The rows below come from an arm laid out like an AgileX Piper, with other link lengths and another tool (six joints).
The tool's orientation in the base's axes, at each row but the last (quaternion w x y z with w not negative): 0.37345 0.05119 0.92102 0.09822; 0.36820 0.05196 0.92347 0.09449; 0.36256 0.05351 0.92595 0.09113; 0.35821 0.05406 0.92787 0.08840; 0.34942 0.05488 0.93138 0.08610; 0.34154 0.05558 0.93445 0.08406; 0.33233 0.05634 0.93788 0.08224
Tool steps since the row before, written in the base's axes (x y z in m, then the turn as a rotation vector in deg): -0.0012 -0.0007 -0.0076 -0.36 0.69 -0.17; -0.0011 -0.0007 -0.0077 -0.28 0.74 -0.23; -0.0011 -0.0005 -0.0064 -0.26 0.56 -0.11; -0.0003 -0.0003 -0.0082 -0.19 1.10 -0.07; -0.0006 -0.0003 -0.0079 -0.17 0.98 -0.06; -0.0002 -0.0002 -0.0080 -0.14 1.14 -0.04; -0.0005 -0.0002 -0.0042 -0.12 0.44 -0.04
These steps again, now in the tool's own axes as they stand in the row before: 0.0059 -0.0024 0.0044 0.49 0.63 -0.03; 0.0058 -0.0024 0.0046 0.48 0.67 0.07; 0.0050 -0.0019 0.0038 0.36 0.52 -0.03; 0.0055 -0.0020 0.0057 0.37 1.06 0.06; 0.0055 -0.0019 0.0054 0.33 0.94 0.05; 0.0052 -0.0018 0.0059 0.32 1.10 0.08; 0.0029 -0.0010 0.0029 0.19 0.42 0.01
